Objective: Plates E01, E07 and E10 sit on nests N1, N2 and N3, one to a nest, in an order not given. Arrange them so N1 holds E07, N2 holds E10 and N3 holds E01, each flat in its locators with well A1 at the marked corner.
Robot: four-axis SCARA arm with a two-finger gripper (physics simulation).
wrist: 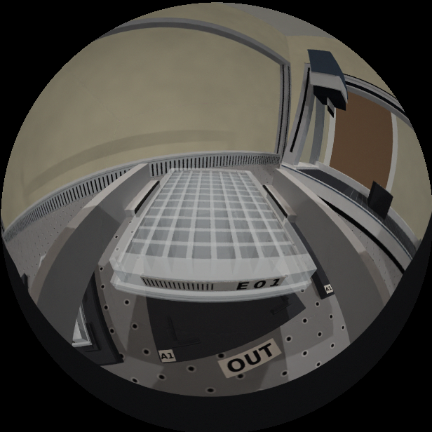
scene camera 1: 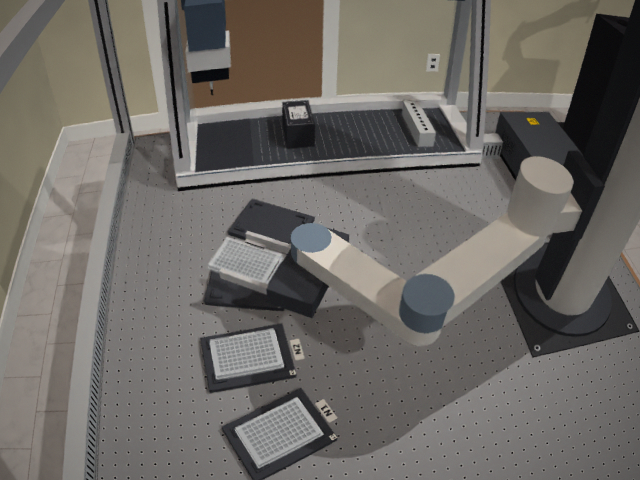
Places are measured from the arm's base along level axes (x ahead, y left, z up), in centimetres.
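Pixels of known places: gripper, fingertip midpoint: point(scene camera 1: 234, 253); arm's base, link origin: point(scene camera 1: 562, 294).
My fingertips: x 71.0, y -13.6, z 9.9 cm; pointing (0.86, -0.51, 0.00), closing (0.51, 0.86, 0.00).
Note:
For each thing: its middle in the pictures, then the offset to it from my fingertips. "spot": a spot on its surface instead.
- plate E01, body centre: point(scene camera 1: 244, 261) dy +1.2, dx -2.0, dz -1.3 cm
- OUT nest, body centre: point(scene camera 1: 247, 282) dy +1.2, dx -1.9, dz -7.7 cm
- dark bare nest, body centre: point(scene camera 1: 271, 224) dy -15.1, dx -8.4, dz -7.7 cm
- Nest N2, body centre: point(scene camera 1: 246, 356) dy +19.2, dx -0.4, dz -7.7 cm
- nest N1, body centre: point(scene camera 1: 278, 434) dy +35.9, dx -4.5, dz -7.8 cm
- white strip block, surface spot: point(scene camera 1: 419, 124) spot: dy -38.9, dx -49.4, dz +0.8 cm
- tool head, body centre: point(scene camera 1: 208, 50) dy -38.0, dx +2.8, dz +26.5 cm
- slotted rail, surface spot: point(scene camera 1: 98, 335) spot: dy +12.9, dx +29.4, dz -6.1 cm
My gripper point(scene camera 1: 249, 260) point(wrist: 211, 174) is shut on plate E01 point(scene camera 1: 245, 256) point(wrist: 212, 235), a clear well plate with its label facing the wrist camera. It holds the plate level and raised, turned askew above the gap between the OUT nest point(scene camera 1: 222, 295) point(wrist: 220, 325) and a dark bare nest point(scene camera 1: 273, 217) point(wrist: 316, 267) at the back, whose name label is hidden. Nest N2 point(scene camera 1: 253, 380) carries a plate point(scene camera 1: 247, 353), and nest N1 point(scene camera 1: 309, 446) carries another plate point(scene camera 1: 279, 431); both look flat, and their codes cannot be read.
A white-framed deck point(scene camera 1: 330, 168) stands at the back with a black box point(scene camera 1: 299, 129) and a white strip block point(scene camera 1: 419, 124) on it. A tool head point(scene camera 1: 207, 51) hangs above its left end. A slotted rail point(scene camera 1: 98, 335) runs along the left. The arm's column base is at the right.

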